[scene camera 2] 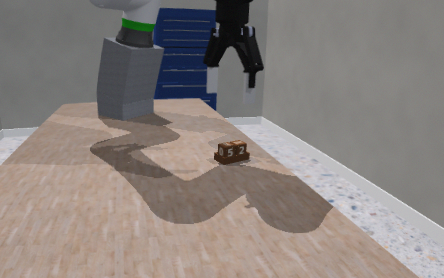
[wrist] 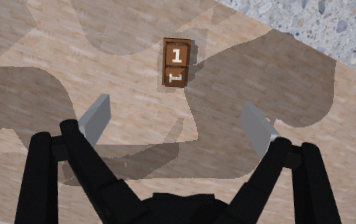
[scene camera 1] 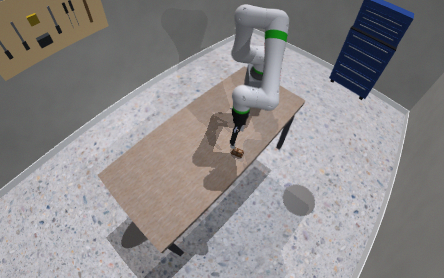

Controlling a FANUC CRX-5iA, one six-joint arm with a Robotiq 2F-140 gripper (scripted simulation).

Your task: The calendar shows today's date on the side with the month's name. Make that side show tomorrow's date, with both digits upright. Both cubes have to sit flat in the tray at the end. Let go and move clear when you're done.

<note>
I see my gripper [scene camera 2: 228, 97].
My gripper shows as well in the wrist view [wrist: 176, 109].
</note>
